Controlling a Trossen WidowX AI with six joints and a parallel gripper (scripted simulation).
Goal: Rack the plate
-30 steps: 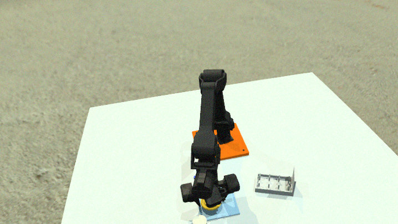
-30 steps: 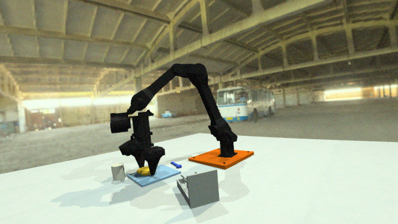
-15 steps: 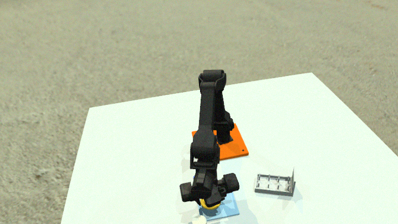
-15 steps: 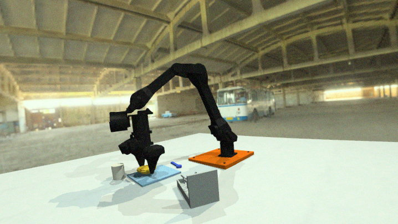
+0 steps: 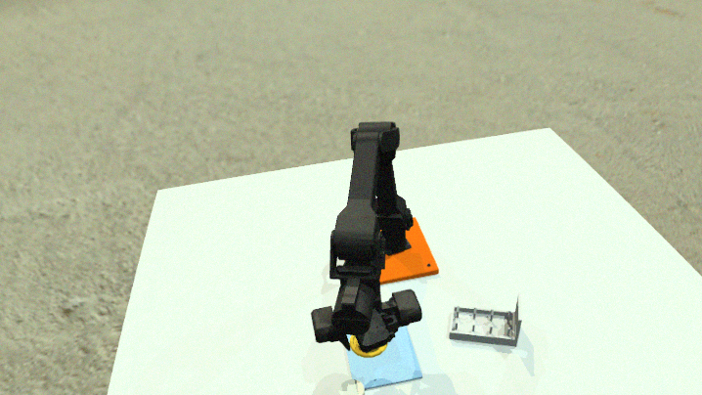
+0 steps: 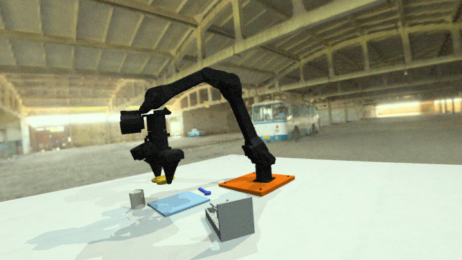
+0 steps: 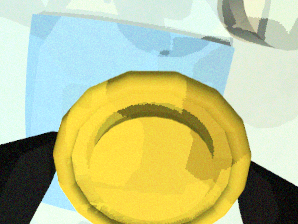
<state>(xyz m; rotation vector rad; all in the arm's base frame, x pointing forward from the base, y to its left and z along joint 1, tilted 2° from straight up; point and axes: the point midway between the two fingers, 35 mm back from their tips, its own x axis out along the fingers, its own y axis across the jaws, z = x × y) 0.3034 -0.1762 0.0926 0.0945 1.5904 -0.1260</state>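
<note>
Now: gripper tip 240 mm to the right of the grey dish rack, 50 mm above it and 10 mm short of it. The rest, counted from my gripper tip: yellow plate 10 mm above; blue spoon 130 mm behind, 70 mm below, 40 mm to the left; beige cylinder 70 mm ahead, 60 mm to the right, 40 mm below.
</note>
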